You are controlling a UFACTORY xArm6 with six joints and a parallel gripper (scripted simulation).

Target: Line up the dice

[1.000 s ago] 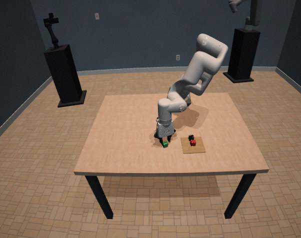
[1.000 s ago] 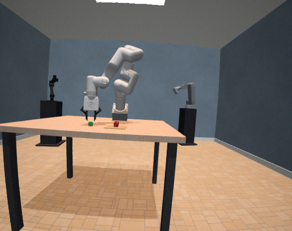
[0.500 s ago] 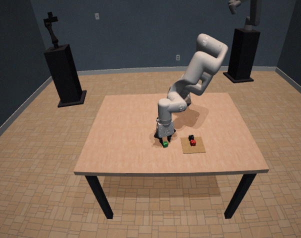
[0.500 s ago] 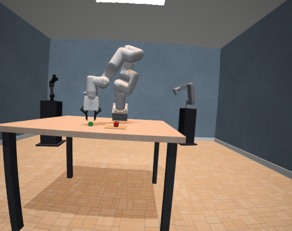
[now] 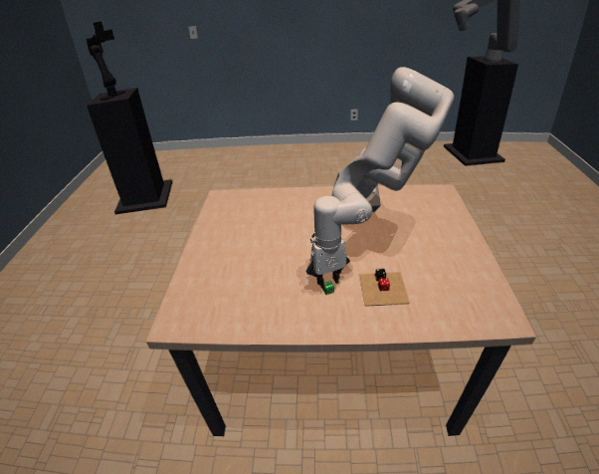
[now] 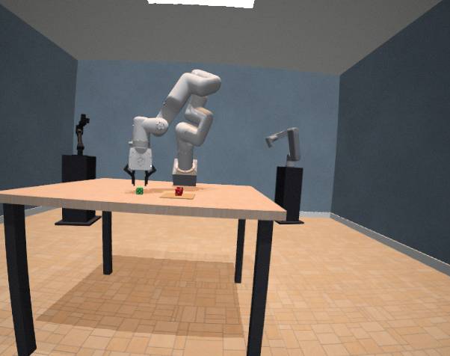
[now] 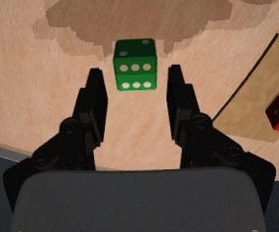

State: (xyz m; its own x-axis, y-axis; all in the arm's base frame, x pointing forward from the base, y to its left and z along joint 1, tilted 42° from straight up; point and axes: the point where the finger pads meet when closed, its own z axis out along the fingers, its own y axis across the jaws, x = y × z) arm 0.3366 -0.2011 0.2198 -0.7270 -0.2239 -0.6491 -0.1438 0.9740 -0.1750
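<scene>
The green die is 40 mm below my hand. Round my hand: black die 20 mm behind, 180 mm to the left, 40 mm below; tan mat 30 mm ahead, 180 mm to the left, 50 mm below; red die 30 mm ahead, 180 mm to the left, 40 mm below.
</scene>
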